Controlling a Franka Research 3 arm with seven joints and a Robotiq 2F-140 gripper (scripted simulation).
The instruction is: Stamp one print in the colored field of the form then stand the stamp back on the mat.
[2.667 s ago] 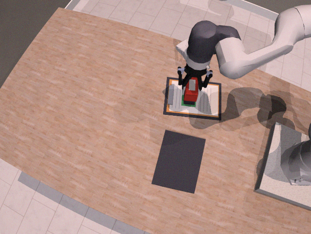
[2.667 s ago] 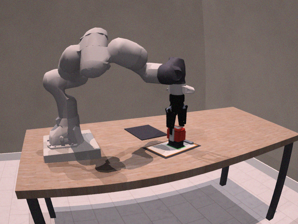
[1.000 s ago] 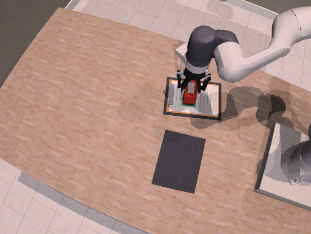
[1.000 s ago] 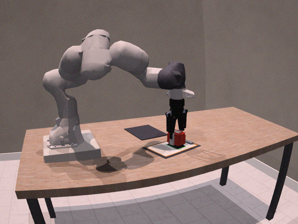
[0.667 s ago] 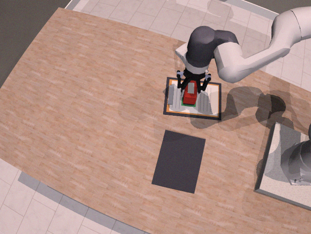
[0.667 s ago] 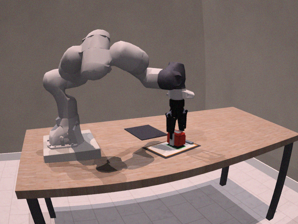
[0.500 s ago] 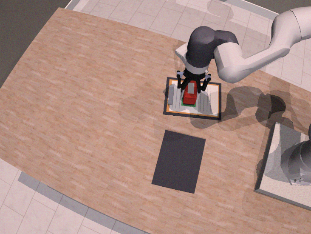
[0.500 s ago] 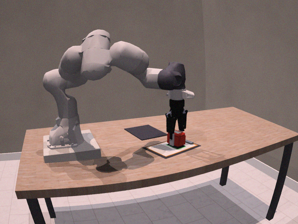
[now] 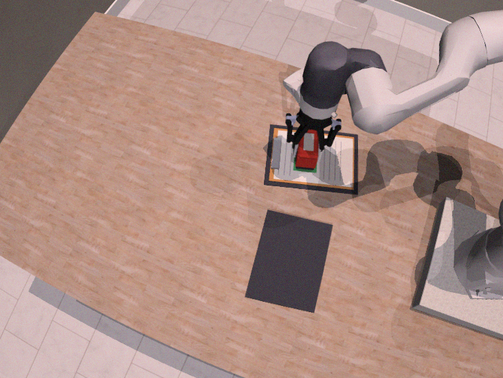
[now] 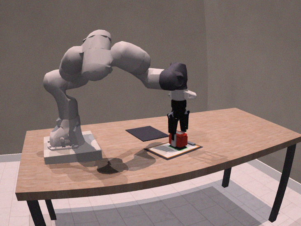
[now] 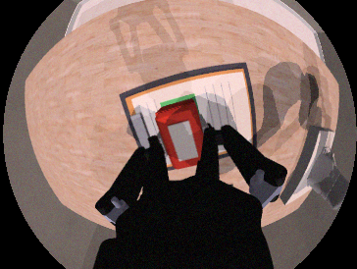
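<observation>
Now: hand 1 cm above the red stamp. Round my hand: clipboard 1 cm behind, 4 cm below; then dark mat 3 cm behind, 29 cm to the left, 5 cm below.
</observation>
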